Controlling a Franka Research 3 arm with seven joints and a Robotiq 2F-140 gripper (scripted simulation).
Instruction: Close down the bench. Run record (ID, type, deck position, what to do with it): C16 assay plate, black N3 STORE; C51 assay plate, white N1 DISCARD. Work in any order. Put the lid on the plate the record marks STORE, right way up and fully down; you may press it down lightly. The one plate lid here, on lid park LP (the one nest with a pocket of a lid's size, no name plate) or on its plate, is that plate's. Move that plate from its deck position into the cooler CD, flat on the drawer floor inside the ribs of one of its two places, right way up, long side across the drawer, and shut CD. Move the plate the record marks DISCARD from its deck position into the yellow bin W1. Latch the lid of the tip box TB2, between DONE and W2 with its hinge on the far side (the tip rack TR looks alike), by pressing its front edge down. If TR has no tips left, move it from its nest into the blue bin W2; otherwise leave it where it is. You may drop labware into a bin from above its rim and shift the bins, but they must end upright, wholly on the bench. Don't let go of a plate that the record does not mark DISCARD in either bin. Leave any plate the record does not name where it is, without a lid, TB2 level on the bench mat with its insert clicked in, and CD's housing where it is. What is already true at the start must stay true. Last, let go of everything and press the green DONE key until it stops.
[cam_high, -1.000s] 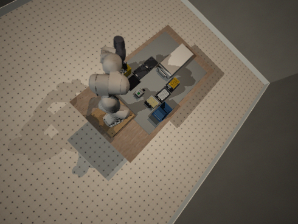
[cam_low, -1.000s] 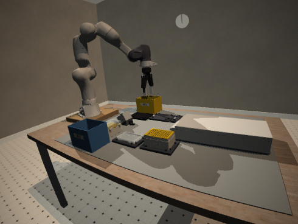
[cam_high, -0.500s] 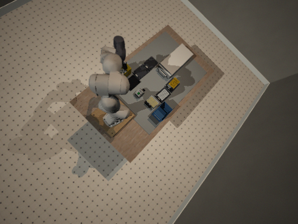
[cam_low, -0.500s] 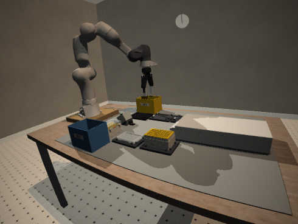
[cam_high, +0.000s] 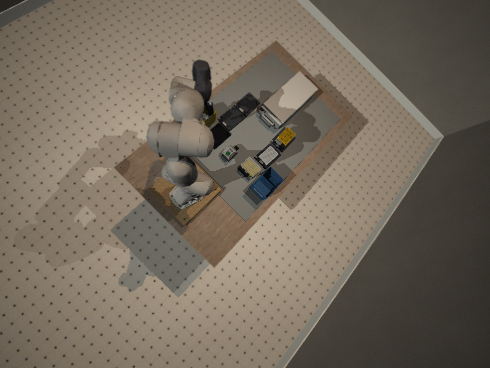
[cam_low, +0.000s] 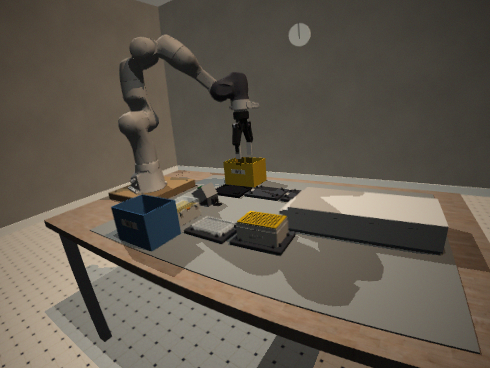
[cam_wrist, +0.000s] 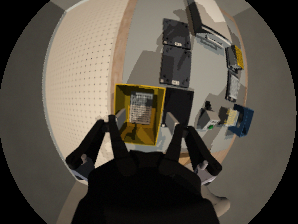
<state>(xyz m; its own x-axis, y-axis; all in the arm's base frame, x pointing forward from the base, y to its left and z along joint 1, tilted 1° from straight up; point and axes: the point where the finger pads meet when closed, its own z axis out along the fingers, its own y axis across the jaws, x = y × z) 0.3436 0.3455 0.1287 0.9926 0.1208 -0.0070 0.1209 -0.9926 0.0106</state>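
Right now my hand is 40 cm short of the tip rack TR, 45 cm to the left of it and 11 cm above it. From my hand the other things lie so: white assay plate (2 cm behind, 2 cm to the left, 15 cm below); then yellow bin W1 (2 cm behind, 2 cm to the left, 13 cm below); then tip box lid (5 cm ahead, 46 cm to the right, 11 cm below).
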